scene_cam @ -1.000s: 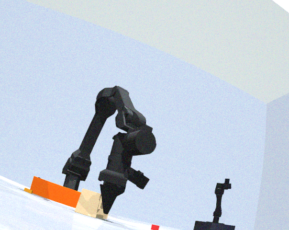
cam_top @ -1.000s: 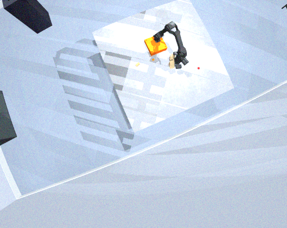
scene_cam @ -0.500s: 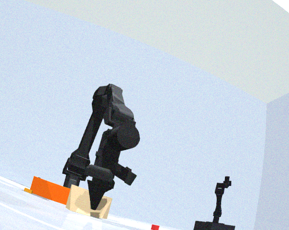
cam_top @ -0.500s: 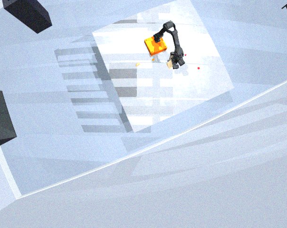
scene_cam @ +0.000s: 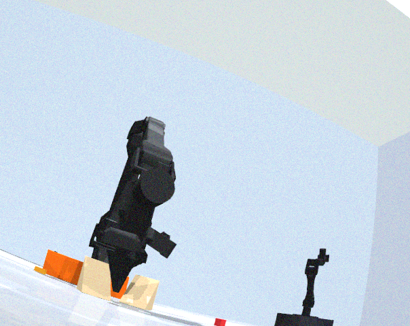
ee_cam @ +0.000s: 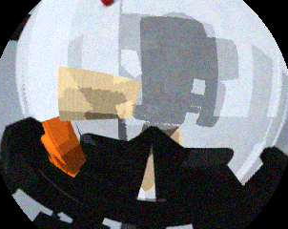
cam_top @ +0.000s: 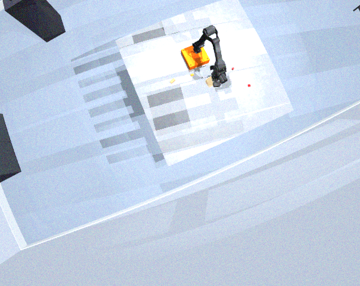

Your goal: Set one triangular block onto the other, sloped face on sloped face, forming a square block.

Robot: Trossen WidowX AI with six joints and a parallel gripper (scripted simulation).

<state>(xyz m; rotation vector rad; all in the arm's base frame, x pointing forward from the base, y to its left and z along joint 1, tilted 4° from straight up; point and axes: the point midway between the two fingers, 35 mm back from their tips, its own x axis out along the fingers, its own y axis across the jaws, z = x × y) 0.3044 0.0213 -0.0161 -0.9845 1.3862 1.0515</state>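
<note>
My gripper tip is 4 cm to the left of the boxy block.
</note>
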